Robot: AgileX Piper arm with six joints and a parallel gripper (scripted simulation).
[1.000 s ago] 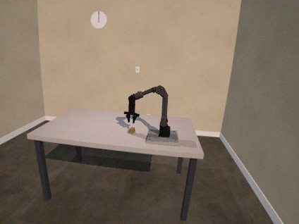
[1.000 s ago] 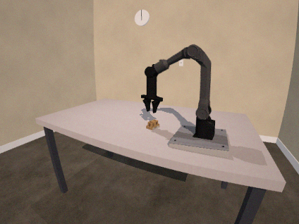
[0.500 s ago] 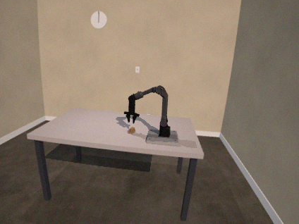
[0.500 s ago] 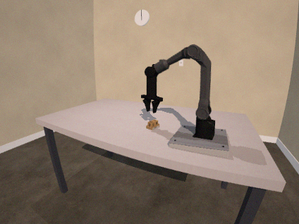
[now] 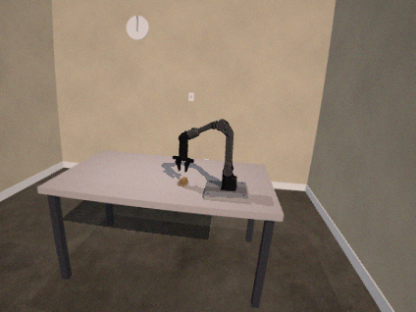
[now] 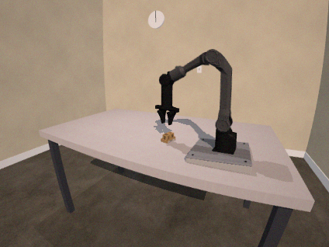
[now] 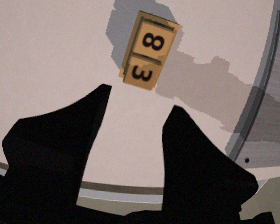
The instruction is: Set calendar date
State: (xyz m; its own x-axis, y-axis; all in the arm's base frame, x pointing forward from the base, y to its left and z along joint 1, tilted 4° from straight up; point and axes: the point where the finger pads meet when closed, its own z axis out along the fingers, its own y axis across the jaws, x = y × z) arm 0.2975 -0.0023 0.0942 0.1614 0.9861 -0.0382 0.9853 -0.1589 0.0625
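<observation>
The wooden digit cube is 8 cm below my hand. From my hand the other things lie so: wooden tray 9 cm below, 1 cm to the right.
</observation>
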